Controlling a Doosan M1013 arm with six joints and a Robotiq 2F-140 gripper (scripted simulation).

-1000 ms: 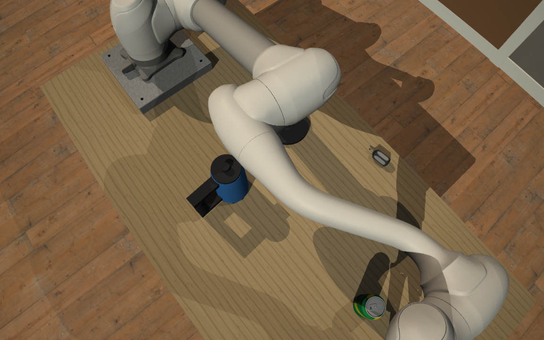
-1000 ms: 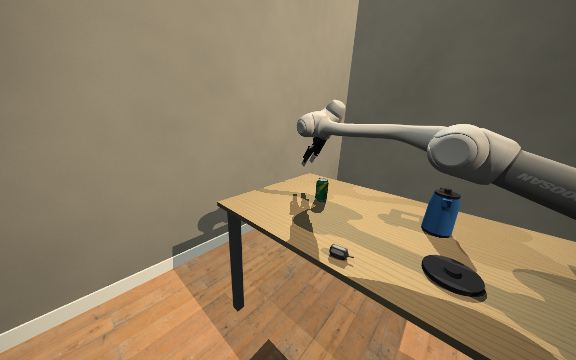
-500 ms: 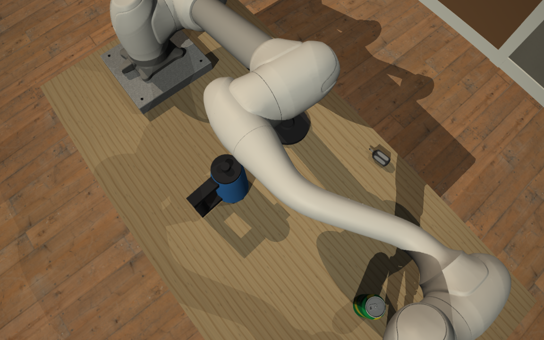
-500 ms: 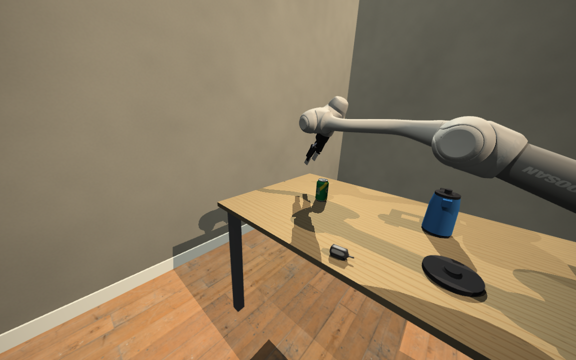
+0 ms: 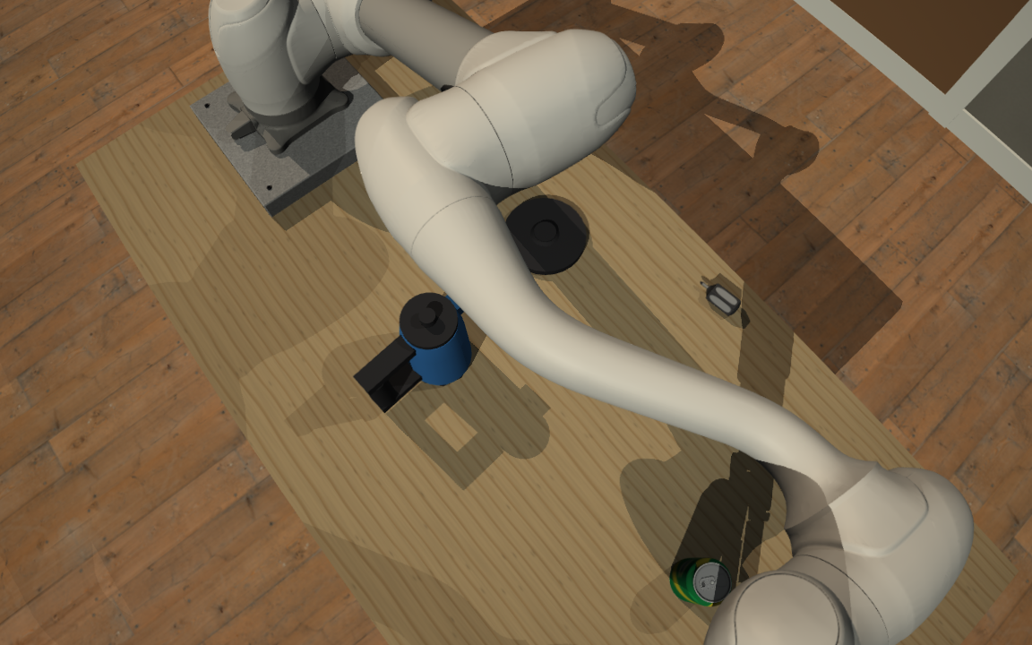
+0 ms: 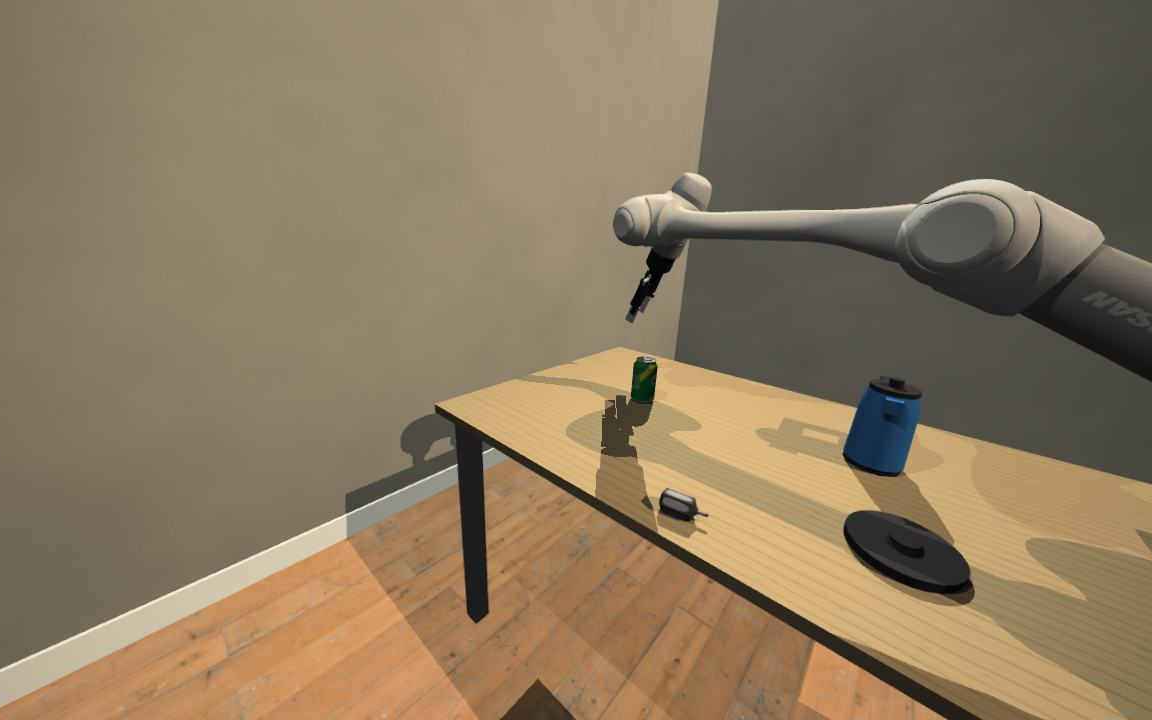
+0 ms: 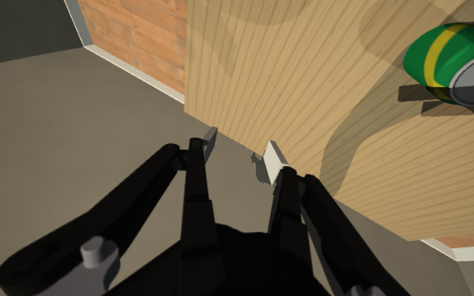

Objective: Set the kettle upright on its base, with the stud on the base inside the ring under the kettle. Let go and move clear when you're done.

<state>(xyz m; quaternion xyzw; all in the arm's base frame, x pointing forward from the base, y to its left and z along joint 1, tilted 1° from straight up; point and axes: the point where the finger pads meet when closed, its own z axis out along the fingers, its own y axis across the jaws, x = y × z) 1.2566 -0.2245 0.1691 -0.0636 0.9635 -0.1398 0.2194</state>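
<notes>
Now: hand 67 cm past the blue kettle, 9 cm to the right of it and 13 cm above it. Also, from my hand: green soda can 13 cm behind, 17 cm to the left, 16 cm below; round black base 72 cm behind, 41 cm to the left, 21 cm below; small dark object 42 cm behind, 55 cm to the left, 21 cm below.
</notes>
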